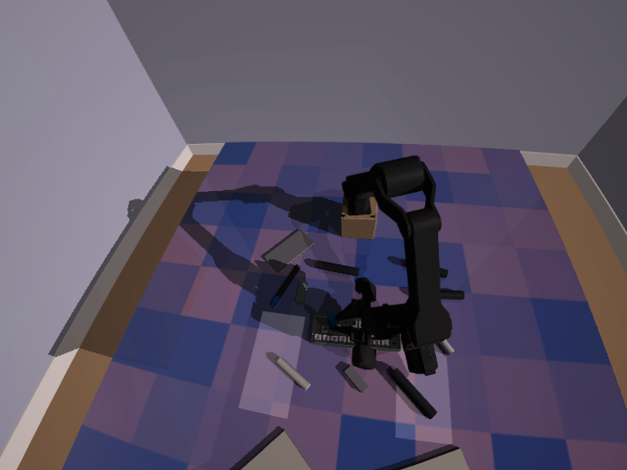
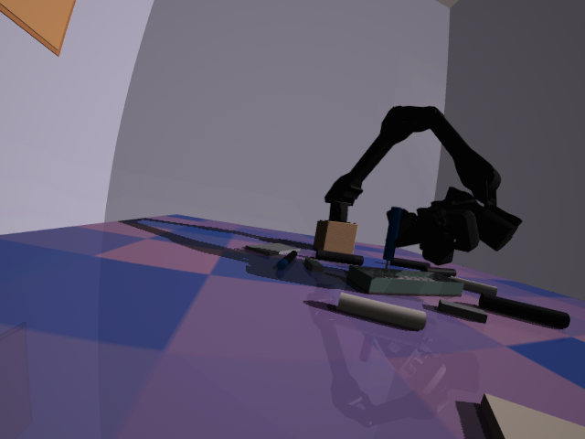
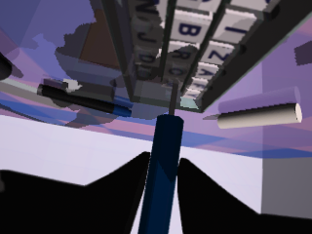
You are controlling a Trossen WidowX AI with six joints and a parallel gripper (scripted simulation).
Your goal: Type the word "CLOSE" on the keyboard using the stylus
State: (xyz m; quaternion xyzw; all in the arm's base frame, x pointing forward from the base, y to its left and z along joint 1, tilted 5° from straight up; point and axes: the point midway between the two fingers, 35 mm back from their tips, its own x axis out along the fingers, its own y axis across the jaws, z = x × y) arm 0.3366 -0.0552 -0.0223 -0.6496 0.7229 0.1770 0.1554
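The small grey block lies 110 mm ahead of my gripper tip, 50 mm to the left of it and 70 mm below it. Also, from my gripper tip: grey slab (250 mm behind, 130 mm to the right, 70 mm below); then blue-tipped pen (110 mm behind, 150 mm to the right, 70 mm below); then blue stylus (10 mm below).
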